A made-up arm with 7 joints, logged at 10 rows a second.
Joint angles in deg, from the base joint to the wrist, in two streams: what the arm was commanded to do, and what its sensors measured. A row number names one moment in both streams.
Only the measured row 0 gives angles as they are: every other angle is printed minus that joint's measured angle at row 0.
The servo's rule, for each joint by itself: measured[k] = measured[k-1] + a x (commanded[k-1-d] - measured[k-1]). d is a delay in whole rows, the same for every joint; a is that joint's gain. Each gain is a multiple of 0.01, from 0.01 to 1. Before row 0 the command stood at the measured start. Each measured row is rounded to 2 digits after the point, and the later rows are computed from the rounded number. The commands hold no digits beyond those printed.
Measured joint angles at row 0:
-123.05, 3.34, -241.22, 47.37, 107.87, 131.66, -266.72
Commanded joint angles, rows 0 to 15:
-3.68, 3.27, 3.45, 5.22, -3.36, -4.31, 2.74
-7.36, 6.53, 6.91, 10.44, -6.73, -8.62, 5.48
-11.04, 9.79, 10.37, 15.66, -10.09, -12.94, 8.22
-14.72, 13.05, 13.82, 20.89, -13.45, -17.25, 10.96
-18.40, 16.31, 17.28, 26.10, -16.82, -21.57, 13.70
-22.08, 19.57, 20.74, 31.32, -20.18, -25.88, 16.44
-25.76, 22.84, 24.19, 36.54, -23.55, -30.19, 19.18
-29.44, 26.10, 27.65, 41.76, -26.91, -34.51, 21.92
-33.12, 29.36, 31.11, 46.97, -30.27, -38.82, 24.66
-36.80, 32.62, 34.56, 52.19, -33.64, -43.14, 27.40
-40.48, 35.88, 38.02, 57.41, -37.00, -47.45, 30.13
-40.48, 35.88, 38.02, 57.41, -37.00, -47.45, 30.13
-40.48, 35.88, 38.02, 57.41, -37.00, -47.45, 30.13
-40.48, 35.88, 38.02, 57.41, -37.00, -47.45, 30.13
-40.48, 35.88, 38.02, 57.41, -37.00, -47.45, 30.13
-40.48, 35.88, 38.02, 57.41, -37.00, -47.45, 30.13
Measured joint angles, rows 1 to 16:
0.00, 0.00, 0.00, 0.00, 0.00, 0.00, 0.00
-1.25, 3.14, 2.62, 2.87, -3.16, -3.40, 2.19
-3.33, 6.39, 5.88, 7.03, -6.52, -7.52, 4.82
-5.95, 9.65, 9.29, 11.78, -9.88, -11.80, 7.54
-8.93, 12.91, 12.73, 16.79, -13.24, -16.11, 10.28
-12.15, 16.17, 16.19, 21.91, -16.61, -20.42, 13.02
-15.53, 19.43, 19.65, 27.09, -19.97, -24.73, 15.76
-19.01, 22.70, 23.10, 32.29, -23.34, -29.04, 18.50
-22.56, 25.96, 26.56, 37.50, -26.70, -33.36, 21.24
-26.15, 29.22, 30.02, 42.71, -30.06, -37.67, 23.98
-29.77, 32.48, 33.47, 47.92, -33.43, -41.99, 26.72
-33.41, 35.74, 36.93, 53.14, -36.79, -46.30, 29.45
-35.81, 35.87, 37.76, 55.49, -36.99, -47.21, 29.99
-37.40, 35.88, 37.96, 56.55, -37.00, -47.40, 30.10
-38.45, 35.88, 38.01, 57.02, -37.00, -47.44, 30.12
-39.14, 35.88, 38.02, 57.23, -37.00, -47.45, 30.13
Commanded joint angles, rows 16 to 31:
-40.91, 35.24, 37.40, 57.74, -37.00, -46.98, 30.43
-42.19, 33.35, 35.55, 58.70, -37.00, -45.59, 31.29
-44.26, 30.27, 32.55, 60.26, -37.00, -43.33, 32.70
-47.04, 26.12, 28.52, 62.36, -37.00, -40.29, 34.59
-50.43, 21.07, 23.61, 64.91, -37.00, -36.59, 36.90
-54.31, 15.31, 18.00, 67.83, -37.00, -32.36, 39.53
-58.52, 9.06, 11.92, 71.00, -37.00, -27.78, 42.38
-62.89, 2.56, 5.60, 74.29, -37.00, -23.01, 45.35
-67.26, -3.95, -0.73, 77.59, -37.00, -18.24, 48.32
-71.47, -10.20, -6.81, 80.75, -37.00, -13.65, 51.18
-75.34, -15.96, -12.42, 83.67, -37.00, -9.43, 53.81
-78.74, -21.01, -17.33, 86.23, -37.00, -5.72, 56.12
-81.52, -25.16, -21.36, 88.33, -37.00, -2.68, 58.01
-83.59, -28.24, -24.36, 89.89, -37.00, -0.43, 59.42
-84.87, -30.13, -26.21, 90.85, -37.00, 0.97, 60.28
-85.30, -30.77, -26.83, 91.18, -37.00, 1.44, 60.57
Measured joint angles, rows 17 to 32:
-39.60, 35.88, 38.02, 57.33, -37.00, -47.45, 30.13
-40.05, 35.27, 37.55, 57.56, -37.00, -47.08, 30.37
-40.78, 33.43, 36.03, 58.19, -37.00, -45.90, 31.11
-41.96, 30.40, 33.39, 59.33, -37.00, -43.87, 32.38
-43.69, 26.29, 29.69, 61.00, -37.00, -41.04, 34.15
-45.98, 21.28, 25.07, 63.15, -37.00, -37.52, 36.35
-48.81, 15.55, 19.70, 65.72, -37.00, -33.44, 38.89
-52.11, 9.32, 13.79, 68.62, -37.00, -28.97, 41.68
-55.78, 2.83, 7.57, 71.74, -37.00, -24.26, 44.62
-59.68, -3.68, 1.26, 74.96, -37.00, -19.50, 47.58
-63.69, -9.94, -4.87, 78.14, -37.00, -14.88, 50.46
-67.65, -15.72, -10.61, 81.18, -37.00, -10.57, 53.14
-71.42, -20.80, -15.72, 83.96, -37.00, -6.74, 55.52
-74.85, -24.99, -20.01, 86.36, -37.00, -3.53, 57.51
-77.82, -28.11, -23.32, 88.30, -37.00, -1.08, 59.04
-80.22, -30.05, -25.52, 89.70, -37.00, 0.54, 60.03

